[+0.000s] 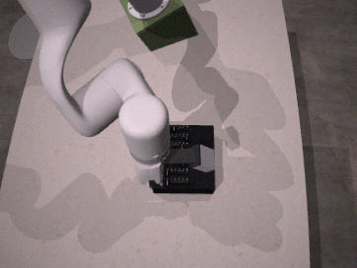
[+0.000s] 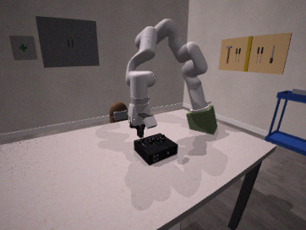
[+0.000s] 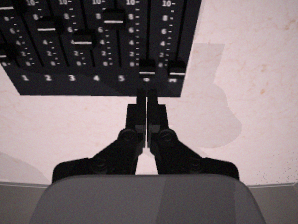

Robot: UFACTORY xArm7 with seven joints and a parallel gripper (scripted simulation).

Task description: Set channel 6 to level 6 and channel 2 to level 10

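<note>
My gripper is now 3 cm to the right of the channel 6 fader cap and 3 cm above it. The rest, counted from my hand: channel 5 fader cap 3 cm behind, 6 cm to the left, 3 cm below; then channel 3 fader cap 8 cm behind, 5 cm to the left, 3 cm below; then channel 4 fader cap 5 cm behind, 4 cm to the left, 3 cm below.
</note>
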